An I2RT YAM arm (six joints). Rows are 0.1 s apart.
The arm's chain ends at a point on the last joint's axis. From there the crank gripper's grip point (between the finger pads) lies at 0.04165 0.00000 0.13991 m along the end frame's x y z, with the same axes.
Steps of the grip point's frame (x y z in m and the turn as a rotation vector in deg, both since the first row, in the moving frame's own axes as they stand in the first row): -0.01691, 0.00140, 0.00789, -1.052, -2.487, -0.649; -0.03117, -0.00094, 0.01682, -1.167, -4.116, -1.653; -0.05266, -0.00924, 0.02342, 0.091, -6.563, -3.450; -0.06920, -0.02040, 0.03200, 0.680, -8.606, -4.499; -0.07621, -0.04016, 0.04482, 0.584, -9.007, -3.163; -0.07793, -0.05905, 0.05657, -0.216, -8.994, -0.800
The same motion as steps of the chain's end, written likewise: -0.01081, -0.00075, 0.00623, -1.052, -2.487, -0.649; -0.02105, -0.00276, 0.01421, -1.167, -4.116, -1.653; -0.03632, -0.00700, 0.01958, 0.091, -6.563, -3.450; -0.04762, -0.01628, 0.02738, 0.680, -8.606, -4.499; -0.05370, -0.03702, 0.04005, 0.584, -9.007, -3.163; -0.05555, -0.05916, 0.05178, -0.216, -8.994, -0.800
